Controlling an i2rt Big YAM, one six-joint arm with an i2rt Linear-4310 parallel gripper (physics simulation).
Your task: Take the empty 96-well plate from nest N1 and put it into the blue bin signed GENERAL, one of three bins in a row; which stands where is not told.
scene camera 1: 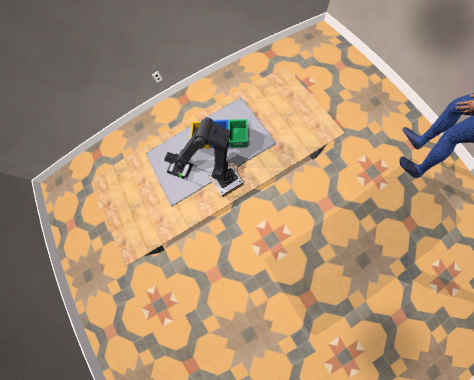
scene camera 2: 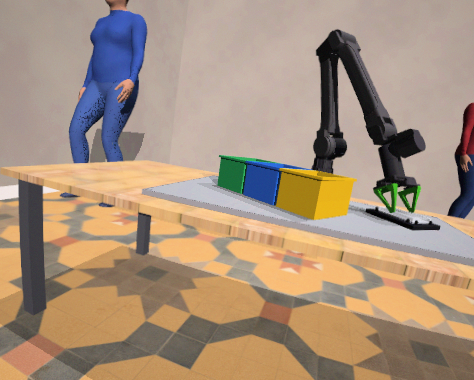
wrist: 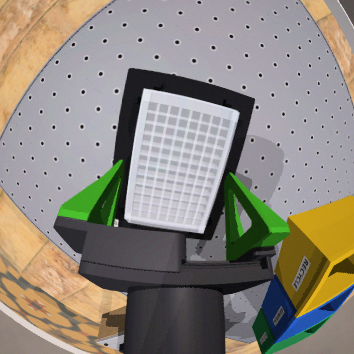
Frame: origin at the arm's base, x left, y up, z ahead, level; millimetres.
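Seen in the pictures: gripper, between the fingertips: (scene camera 2: 402, 212) (wrist: 176, 170); arm's base, origin of its link: (scene camera 1: 226, 178).
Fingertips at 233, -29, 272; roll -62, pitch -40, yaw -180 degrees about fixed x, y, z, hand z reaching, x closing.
Note:
Pixels of each thing's top centre, then the offset from my fingertips to it, as dx, dy, dz. "spot": a spot on its surface instead. Level surfaces: height alone.
- white 96-well plate, centre of its top: (wrist: 177, 170) (scene camera 2: 403, 212) +0, +2, +1
- black nest, centre of its top: (wrist: 177, 168) (scene camera 2: 402, 213) (scene camera 1: 178, 167) +0, -2, +1
- blue bin, centre of its top: (wrist: 319, 314) (scene camera 2: 281, 165) (scene camera 1: 218, 131) -365, +76, +25
- yellow bin, a spot on its surface: (wrist: 320, 235) spot: -174, +32, +81
- green bin, a spot on its surface: (scene camera 2: 231, 175) spot: -512, +22, +20
- grey perforated mat, height of its surface: dy -22
The white 96-well plate (wrist: 180, 160) lies flat in the black nest (wrist: 190, 82) (scene camera 2: 425, 227). My gripper (scene camera 1: 180, 172) (scene camera 2: 401, 211) (wrist: 176, 170) is open and empty, pointing down just above the nest. In the wrist view its green fingers stand on either side of the plate's long sides, near its lower end. The blue bin (scene camera 1: 221, 126) (scene camera 2: 262, 182) (wrist: 272, 300) stands in the middle of the row. Its white label shows in the wrist view, too small to read surely. The arm partly hides the bins in scene camera 1.
The yellow bin (scene camera 2: 335, 197) (wrist: 320, 235), signed RECYCLE, stands nearest the nest. The green bin (scene camera 1: 239, 132) (scene camera 2: 231, 175) is at the row's far end. The bins and nest stand on a grey perforated mat (scene camera 1: 172, 190). A person in blue (scene camera 2: 117, 50) stands beyond the table.

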